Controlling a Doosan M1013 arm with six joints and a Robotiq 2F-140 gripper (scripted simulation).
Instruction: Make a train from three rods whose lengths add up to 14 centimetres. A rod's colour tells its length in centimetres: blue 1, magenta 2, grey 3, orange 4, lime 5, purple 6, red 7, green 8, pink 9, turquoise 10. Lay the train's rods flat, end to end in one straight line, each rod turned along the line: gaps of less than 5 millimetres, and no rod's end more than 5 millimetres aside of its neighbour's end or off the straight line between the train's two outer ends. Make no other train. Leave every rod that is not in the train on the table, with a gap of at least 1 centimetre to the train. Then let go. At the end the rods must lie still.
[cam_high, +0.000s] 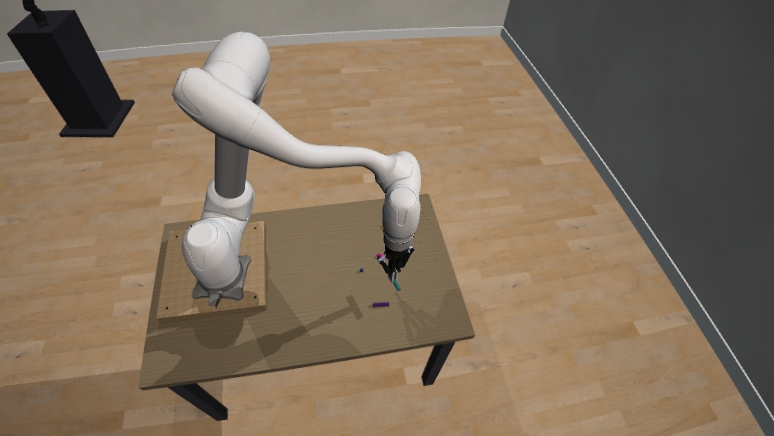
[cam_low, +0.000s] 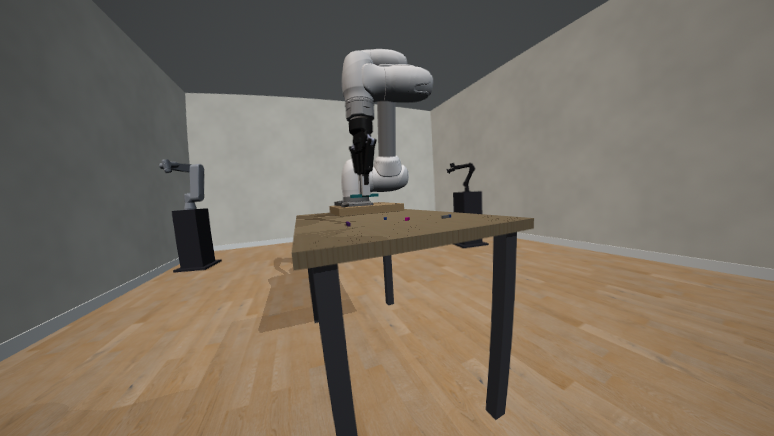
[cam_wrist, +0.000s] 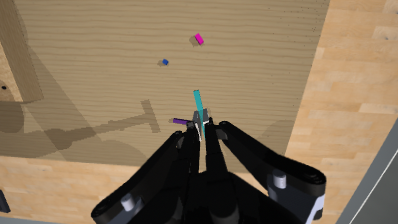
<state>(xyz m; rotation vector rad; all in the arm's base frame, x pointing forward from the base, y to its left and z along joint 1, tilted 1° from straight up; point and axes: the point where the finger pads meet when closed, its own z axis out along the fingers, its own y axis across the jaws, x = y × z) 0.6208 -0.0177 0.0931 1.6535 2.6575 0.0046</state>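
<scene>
Now: the turquoise rod 3 cm below my hand. From my hand the other things lie so: purple rod (12 cm below, 6 cm to the right, 4 cm behind); then grey rod (28 cm to the left, 12 cm below, 1 cm behind); then magenta rod (15 cm to the left, 12 cm below, 4 cm behind).
</scene>
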